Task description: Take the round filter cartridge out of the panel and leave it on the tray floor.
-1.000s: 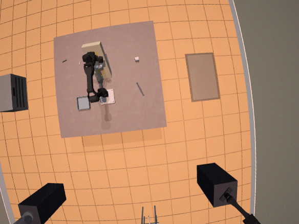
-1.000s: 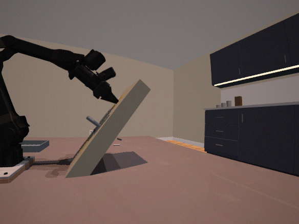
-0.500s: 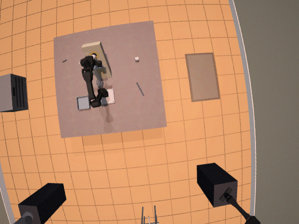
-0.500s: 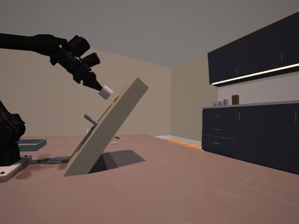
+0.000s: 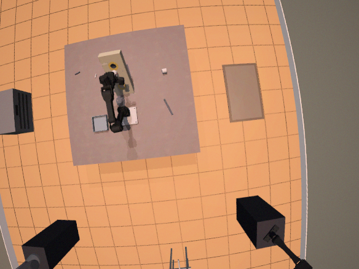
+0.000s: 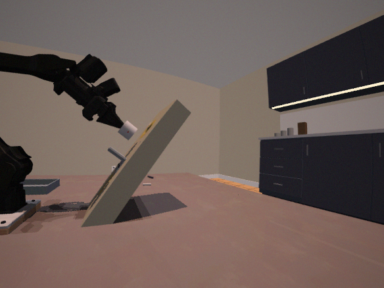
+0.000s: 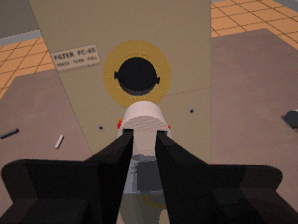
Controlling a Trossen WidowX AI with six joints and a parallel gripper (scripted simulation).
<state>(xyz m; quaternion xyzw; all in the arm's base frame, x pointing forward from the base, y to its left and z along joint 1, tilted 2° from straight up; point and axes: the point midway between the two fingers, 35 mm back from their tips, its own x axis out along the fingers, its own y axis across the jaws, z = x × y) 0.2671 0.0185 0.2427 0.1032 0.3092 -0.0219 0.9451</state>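
My gripper tip is 10 mm short of the round grey cartridge and 10 mm above it. The rest, counted from my gripper tip: grey bracket: 100 mm below, 20 mm behind; then grey tray: 360 mm behind, 260 mm to the left, 240 mm below; then tan service panel: 80 mm below, 40 mm ahead.
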